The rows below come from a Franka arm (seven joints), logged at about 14 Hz.
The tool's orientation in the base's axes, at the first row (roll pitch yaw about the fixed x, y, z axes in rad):
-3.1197, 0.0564, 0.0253
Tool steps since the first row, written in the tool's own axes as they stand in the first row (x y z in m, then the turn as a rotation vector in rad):
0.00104, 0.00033, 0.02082, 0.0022, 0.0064, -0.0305
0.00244, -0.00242, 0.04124, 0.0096, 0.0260, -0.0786
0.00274, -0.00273, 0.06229, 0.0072, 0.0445, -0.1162
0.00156, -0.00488, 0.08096, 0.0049, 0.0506, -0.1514
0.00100, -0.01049, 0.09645, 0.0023, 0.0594, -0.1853
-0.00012, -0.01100, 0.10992, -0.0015, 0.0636, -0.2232
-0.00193, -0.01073, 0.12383, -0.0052, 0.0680, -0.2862
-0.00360, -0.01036, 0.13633, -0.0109, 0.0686, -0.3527
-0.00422, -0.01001, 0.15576, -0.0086, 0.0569, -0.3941
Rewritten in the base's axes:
-0.00014, 0.00012, -0.02085, 0.0041, -0.0070, 0.0302
0.00003, 0.00332, -0.04125, 0.0147, -0.0274, 0.0773
-0.00087, 0.00407, -0.06227, 0.0149, -0.0467, 0.1146
-0.00317, 0.00657, -0.08079, 0.0147, -0.0535, 0.1497
-0.00474, 0.01248, -0.09610, 0.0143, -0.0631, 0.1835
-0.00664, 0.01324, -0.10947, 0.0127, -0.0682, 0.2215
-0.00923, 0.01321, -0.12326, 0.0127, -0.0740, 0.2845
-0.01160, 0.01305, -0.13565, 0.0108, -0.0761, 0.3512
-0.01331, 0.01308, -0.15502, 0.0152, -0.0651, 0.3926

